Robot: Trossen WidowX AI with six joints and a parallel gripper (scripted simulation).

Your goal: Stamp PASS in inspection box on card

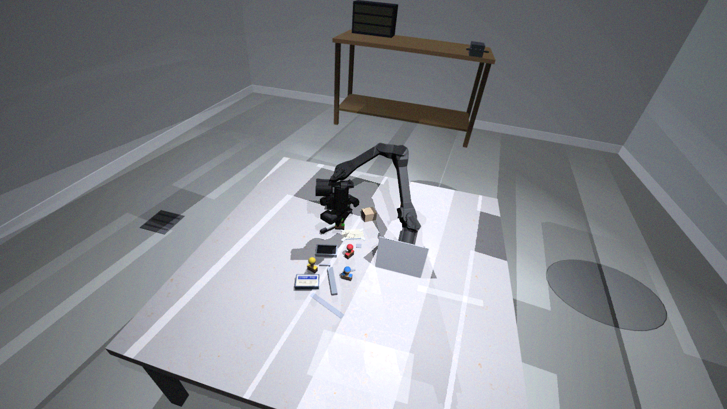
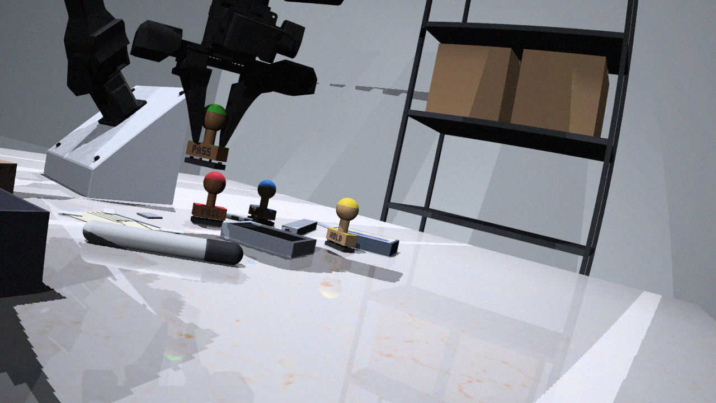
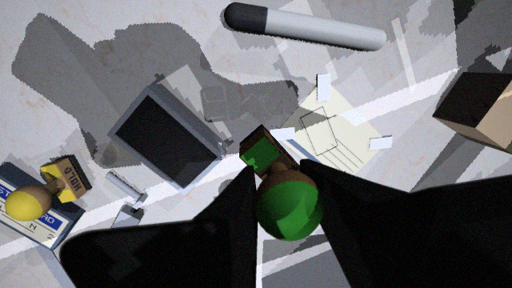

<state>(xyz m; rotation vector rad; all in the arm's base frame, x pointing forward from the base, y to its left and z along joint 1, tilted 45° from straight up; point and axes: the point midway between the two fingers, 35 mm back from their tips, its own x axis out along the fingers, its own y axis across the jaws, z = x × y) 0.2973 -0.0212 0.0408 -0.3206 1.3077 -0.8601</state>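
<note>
The cream card lies 50 mm behind my gripper tip, 60 mm to the right of it and 100 mm below it. The rest, counted from my gripper tip: red stamp: 70 mm behind, 70 mm to the left, 80 mm below; then green stamp: right at my gripper tip; then ink pad: 30 mm ahead, 90 mm to the left, 90 mm below.
</note>
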